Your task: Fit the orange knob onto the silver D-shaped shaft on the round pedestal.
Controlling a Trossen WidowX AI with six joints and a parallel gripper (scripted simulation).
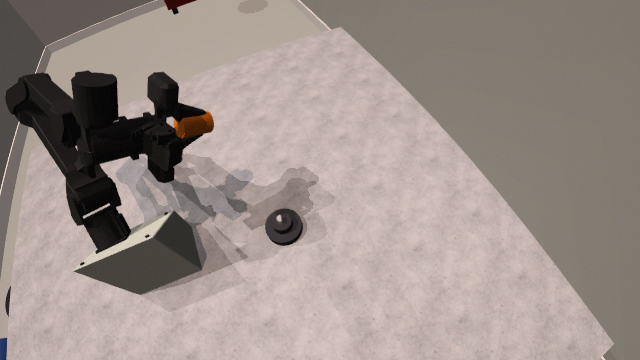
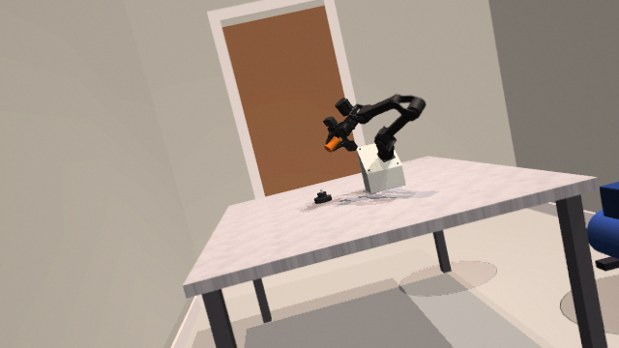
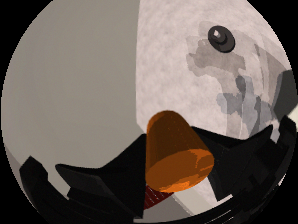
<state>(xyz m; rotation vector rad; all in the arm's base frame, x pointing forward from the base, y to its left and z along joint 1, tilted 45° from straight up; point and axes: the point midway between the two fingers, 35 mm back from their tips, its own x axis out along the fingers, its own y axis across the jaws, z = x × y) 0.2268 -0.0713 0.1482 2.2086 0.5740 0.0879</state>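
The black round pedestal is 22 cm below my gripper tip, 16 cm to the right of it and 4 cm ahead of it. The rest, counted from my gripper tip: orange knob: 3 cm behind, 2 cm above, 1 cm to the right.
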